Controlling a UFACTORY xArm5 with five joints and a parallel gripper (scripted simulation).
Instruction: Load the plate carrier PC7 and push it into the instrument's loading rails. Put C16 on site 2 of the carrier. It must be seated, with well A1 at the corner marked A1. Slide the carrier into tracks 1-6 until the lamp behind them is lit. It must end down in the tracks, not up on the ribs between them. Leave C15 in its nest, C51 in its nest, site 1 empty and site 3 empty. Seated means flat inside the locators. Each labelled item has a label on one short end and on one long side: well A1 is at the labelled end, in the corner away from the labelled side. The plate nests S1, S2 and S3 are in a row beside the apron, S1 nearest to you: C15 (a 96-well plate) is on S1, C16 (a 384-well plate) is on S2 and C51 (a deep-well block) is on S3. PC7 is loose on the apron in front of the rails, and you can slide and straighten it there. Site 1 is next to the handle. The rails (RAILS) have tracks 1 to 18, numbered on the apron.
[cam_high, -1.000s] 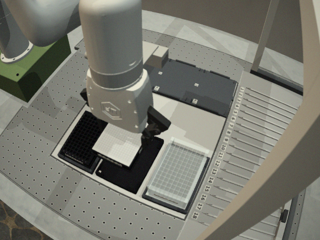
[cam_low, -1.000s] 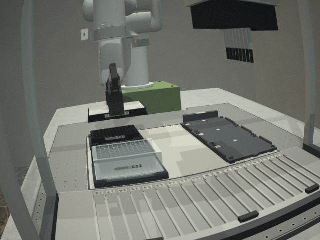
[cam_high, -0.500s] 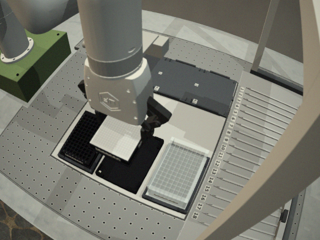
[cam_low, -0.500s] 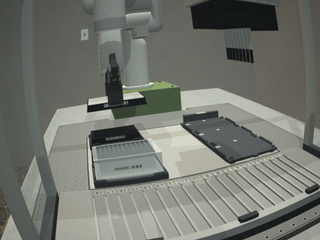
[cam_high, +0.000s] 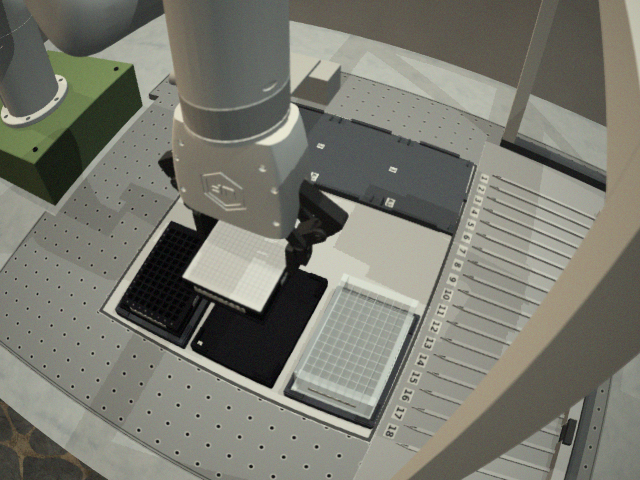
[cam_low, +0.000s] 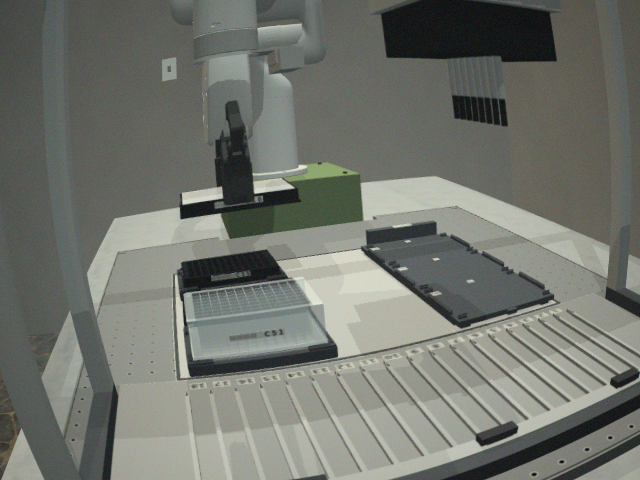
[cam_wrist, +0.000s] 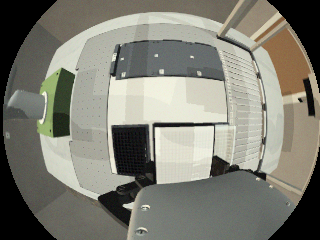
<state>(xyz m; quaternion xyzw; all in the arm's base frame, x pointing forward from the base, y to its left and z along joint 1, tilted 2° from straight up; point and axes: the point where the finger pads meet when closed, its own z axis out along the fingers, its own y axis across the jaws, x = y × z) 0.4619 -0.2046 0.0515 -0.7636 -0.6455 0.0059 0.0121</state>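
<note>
My gripper is now 4 cm short of the carrier PC7, 25 cm to the right of it and 13 cm above it. From my hand the other things lie so: nest S2: 1 cm to the right, 14 cm below; then frame post: 17 cm ahead, 20 cm to the right, 11 cm above; then black plate C15: 11 cm behind, 1 cm to the left, 12 cm below.
</note>
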